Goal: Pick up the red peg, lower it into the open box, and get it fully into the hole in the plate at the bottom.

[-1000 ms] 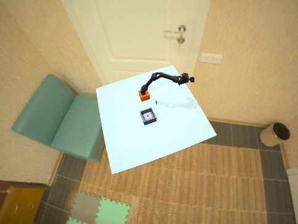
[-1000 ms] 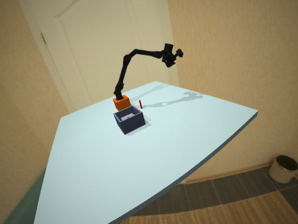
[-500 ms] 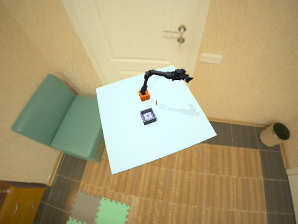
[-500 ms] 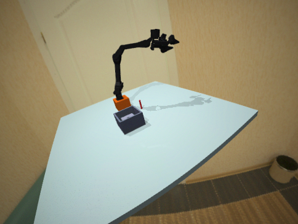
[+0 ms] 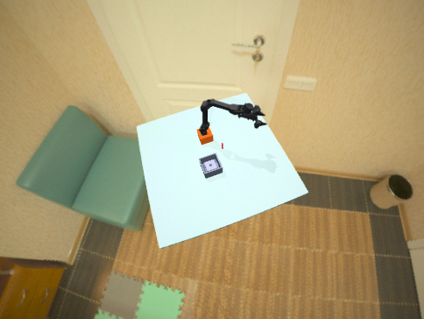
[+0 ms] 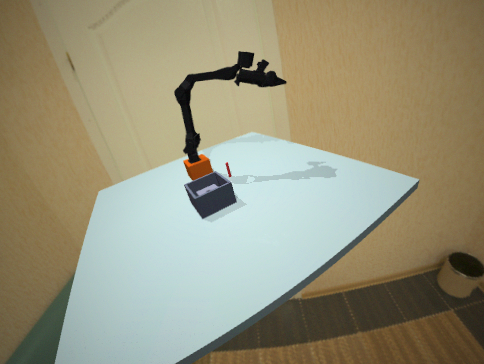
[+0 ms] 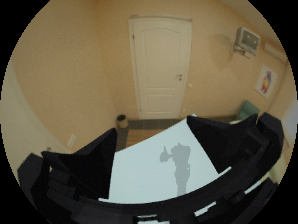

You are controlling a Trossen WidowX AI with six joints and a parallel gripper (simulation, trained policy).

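Now: the red peg 37 cm below my gripper tip, 32 cm to the right of it and 13 cm behind it. Round my gripper tip: dark grey box 49 cm to the right, 38 cm below, 2 cm ahead.
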